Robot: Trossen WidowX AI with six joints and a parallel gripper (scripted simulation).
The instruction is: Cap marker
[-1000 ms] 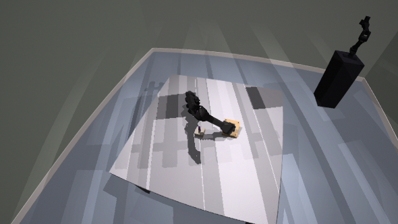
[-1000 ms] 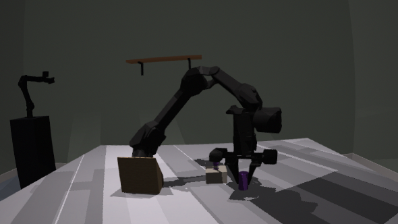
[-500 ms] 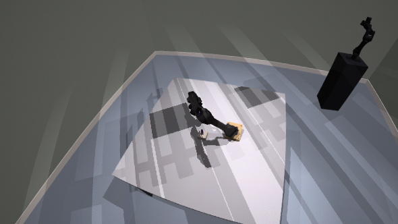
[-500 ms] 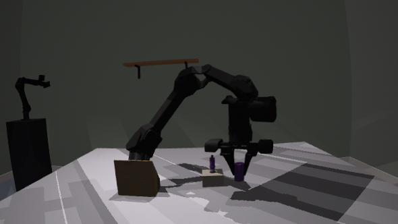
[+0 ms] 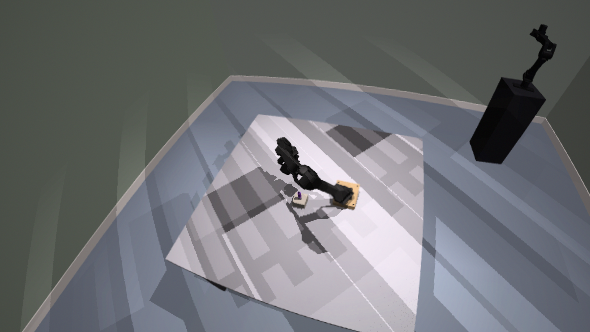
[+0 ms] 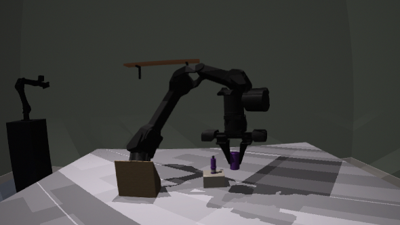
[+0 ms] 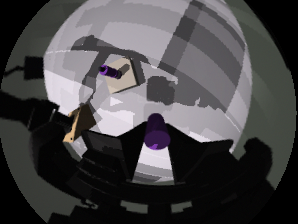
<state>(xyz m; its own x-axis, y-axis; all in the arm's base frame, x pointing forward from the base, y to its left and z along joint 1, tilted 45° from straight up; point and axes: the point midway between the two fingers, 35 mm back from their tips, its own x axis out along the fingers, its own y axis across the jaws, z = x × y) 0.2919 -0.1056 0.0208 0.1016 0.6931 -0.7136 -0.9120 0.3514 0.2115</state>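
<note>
Right now the marker is 110 mm to the left of my gripper tip, 50 mm behind it and 20 mm below it. The rest, counted from my gripper tip: cap: 10 mm above; holder block: 110 mm to the left, 80 mm below, 50 mm behind.
</note>
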